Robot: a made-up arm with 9 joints.
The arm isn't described. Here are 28 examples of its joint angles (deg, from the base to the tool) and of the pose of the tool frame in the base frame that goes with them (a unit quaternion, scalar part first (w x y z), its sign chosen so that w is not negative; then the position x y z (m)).
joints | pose
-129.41 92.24 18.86 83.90 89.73 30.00 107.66 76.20 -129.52 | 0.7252 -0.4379 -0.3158 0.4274 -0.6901 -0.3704 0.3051
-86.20 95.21 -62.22 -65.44 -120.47 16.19 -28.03 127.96 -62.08 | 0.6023 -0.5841 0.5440 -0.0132 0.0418 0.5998 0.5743
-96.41 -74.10 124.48 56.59 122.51 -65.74 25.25 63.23 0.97 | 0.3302 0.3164 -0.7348 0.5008 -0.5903 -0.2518 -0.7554
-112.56 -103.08 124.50 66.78 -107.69 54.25 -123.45 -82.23 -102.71 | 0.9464 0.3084 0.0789 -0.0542 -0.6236 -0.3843 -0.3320
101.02 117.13 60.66 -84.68 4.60 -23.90 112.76 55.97 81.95 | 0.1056 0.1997 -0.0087 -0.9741 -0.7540 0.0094 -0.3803
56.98 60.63 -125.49 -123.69 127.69 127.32 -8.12 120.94 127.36 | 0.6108 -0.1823 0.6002 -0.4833 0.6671 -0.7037 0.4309
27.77 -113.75 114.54 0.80 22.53 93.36 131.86 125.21 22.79 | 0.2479 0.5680 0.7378 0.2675 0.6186 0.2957 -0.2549
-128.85 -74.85 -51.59 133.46 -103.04 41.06 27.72 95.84 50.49 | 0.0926 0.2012 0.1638 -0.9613 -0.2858 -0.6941 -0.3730
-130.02 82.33 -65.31 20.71 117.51 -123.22 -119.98 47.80 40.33 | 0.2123 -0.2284 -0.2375 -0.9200 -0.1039 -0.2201 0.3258
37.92 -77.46 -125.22 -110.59 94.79 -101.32 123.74 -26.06 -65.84 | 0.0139 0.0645 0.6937 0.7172 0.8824 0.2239 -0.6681
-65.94 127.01 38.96 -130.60 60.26 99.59 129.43 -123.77 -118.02 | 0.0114 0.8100 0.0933 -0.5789 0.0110 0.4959 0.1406
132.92 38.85 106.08 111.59 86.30 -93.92 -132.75 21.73 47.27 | 0.6722 0.3792 0.2237 0.5952 -0.0077 -0.0203 -0.2308
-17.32 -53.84 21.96 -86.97 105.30 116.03 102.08 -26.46 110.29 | 0.5182 0.0892 0.8114 0.2553 -0.1048 -0.3370 -0.5320
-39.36 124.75 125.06 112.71 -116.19 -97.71 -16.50 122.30 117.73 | 0.4438 -0.6631 0.5769 0.1746 0.3923 0.1748 -0.3406
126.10 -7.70 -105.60 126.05 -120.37 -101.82 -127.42 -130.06 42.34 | 0.4759 -0.7284 0.2271 0.4374 -0.3375 -0.1971 -0.7665
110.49 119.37 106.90 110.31 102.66 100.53 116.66 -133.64 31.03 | 0.4239 -0.0361 0.9049 -0.0152 0.2323 0.1891 -0.0567
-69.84 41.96 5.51 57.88 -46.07 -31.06 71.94 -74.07 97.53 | 0.4868 -0.1299 -0.8433 0.1872 -0.3009 0.3960 0.3128
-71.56 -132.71 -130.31 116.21 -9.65 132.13 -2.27 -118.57 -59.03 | 0.4828 -0.6575 0.1096 0.5680 -0.6962 -0.4595 0.4950
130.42 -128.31 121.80 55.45 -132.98 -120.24 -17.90 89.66 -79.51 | 0.9808 -0.0882 0.0848 0.1520 -0.3042 -0.0992 0.1525
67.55 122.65 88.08 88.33 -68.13 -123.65 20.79 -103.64 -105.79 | 0.8905 -0.3881 -0.2149 0.1010 -0.4776 -0.3798 0.1645
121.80 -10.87 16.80 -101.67 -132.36 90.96 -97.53 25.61 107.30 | 0.0129 -0.9504 -0.1186 0.2874 -0.1134 0.6332 -0.6480
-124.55 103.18 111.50 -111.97 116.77 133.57 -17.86 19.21 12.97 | 0.3950 -0.1507 0.3260 0.8456 -0.7947 -0.1417 -0.2595
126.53 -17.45 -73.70 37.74 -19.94 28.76 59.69 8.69 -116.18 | 0.1356 0.3312 -0.0115 -0.9337 0.4506 0.0924 0.2004
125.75 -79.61 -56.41 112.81 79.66 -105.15 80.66 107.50 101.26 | 0.1447 -0.7579 -0.2917 0.5653 -0.0039 0.6900 -0.8327
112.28 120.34 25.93 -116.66 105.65 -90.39 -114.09 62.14 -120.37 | 0.6849 -0.0201 0.7036 -0.1881 -0.1289 -0.0610 0.2963
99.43 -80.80 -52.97 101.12 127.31 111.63 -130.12 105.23 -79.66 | 0.5377 -0.3273 0.4228 -0.6519 0.5529 0.7891 -0.2363
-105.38 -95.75 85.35 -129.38 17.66 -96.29 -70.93 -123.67 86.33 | 0.0482 -0.1717 0.5168 -0.8373 -0.2615 -0.4423 0.2306
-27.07 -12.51 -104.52 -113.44 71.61 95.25 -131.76 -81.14 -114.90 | 0.5769 0.3535 0.0665 -0.7334 0.0824 0.9897 -0.2107
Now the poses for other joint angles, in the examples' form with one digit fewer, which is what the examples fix.
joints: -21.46 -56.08 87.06 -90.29 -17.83 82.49 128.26 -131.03 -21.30
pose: 0.626 -0.434 0.641 0.094 -0.416 0.445 0.368
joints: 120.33 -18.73 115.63 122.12 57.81 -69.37 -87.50 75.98 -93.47
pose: 0.690 0.035 0.547 0.472 0.508 -0.156 -0.094
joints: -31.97 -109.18 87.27 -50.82 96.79 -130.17 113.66 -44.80 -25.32
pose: 0.256 -0.598 0.316 -0.691 0.117 0.236 -0.607
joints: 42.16 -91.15 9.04 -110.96 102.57 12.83 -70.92 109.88 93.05
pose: 0.653 0.726 0.028 0.215 0.154 -0.441 -0.154
